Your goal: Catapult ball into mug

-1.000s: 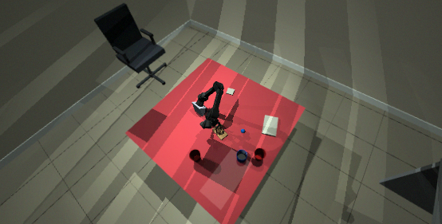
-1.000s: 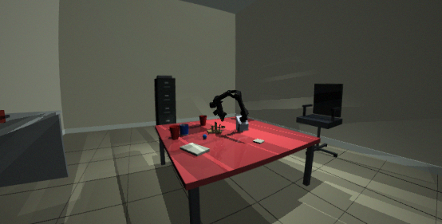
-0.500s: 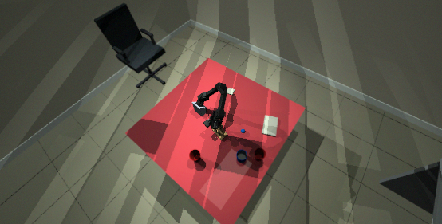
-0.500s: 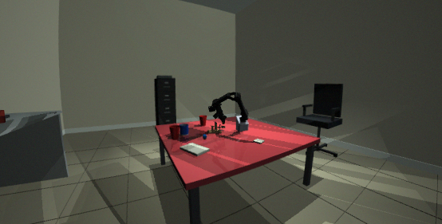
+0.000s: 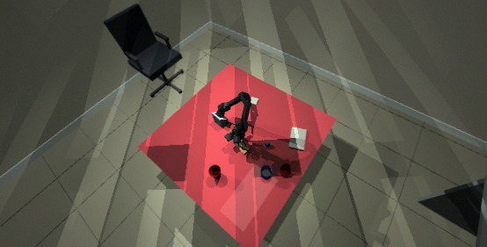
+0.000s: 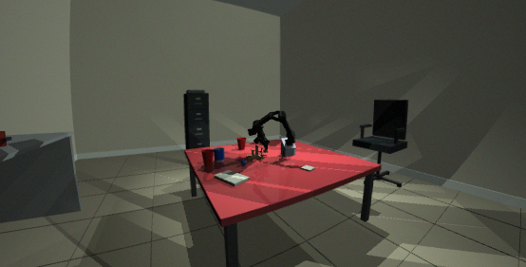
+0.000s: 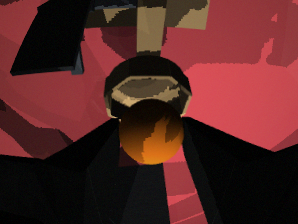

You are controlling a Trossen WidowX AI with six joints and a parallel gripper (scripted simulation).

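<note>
The orange ball is 1 cm above my gripper tip. Round my gripper tip: wooden catapult: 7 cm ahead, 2 cm below, 1 cm to the left; then blue mug: 41 cm ahead, 7 cm to the right, 4 cm below; then blue ball: 26 cm ahead, 13 cm to the left, 5 cm below.
</note>
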